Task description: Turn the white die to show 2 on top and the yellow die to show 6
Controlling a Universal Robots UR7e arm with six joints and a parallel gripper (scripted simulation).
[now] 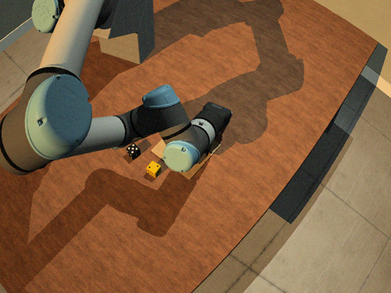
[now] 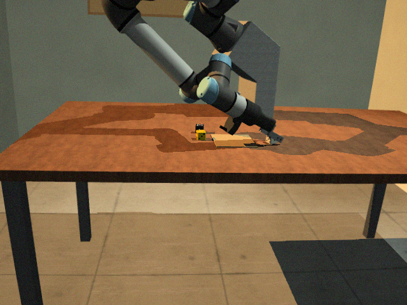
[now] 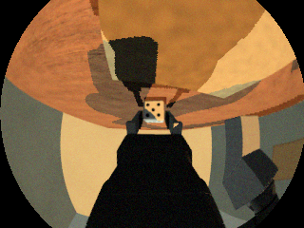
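Now: the white die 10 mm to the right of my hand and 10 mm below it. From my hand the other things lie so: yellow die (40 mm behind, 260 mm to the right, 10 mm below); tan mat (20 mm behind, 140 mm to the right, 20 mm below); black die (120 mm behind, 250 mm to the right, 10 mm below).
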